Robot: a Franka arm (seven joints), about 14 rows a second.
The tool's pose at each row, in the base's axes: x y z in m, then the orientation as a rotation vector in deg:
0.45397, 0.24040, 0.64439, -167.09, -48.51, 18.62
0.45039, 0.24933, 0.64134, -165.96, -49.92, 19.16
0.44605, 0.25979, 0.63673, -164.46, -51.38, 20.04
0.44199, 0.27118, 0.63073, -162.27, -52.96, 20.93
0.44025, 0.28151, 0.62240, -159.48, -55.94, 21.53
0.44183, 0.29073, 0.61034, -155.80, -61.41, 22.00
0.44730, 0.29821, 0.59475, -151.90, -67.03, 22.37
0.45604, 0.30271, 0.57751, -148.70, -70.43, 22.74
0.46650, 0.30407, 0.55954, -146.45, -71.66, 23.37
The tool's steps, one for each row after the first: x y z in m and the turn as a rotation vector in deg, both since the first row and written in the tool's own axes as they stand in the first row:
0.00240, -0.00895, 0.00400, 0.61, -0.29, -1.14
0.00527, -0.01936, 0.00973, 1.55, -0.75, -2.40
0.00912, -0.03021, 0.01678, 3.04, -1.12, -3.95
0.01473, -0.03864, 0.02554, 4.51, -1.38, -6.56
0.02314, -0.04387, 0.03715, 5.68, -1.74, -10.97
0.03446, -0.04511, 0.05127, 6.74, -2.09, -15.59
0.04716, -0.04191, 0.06618, 8.00, -2.31, -18.70
0.05972, -0.03507, 0.08133, 9.39, -2.59, -20.21

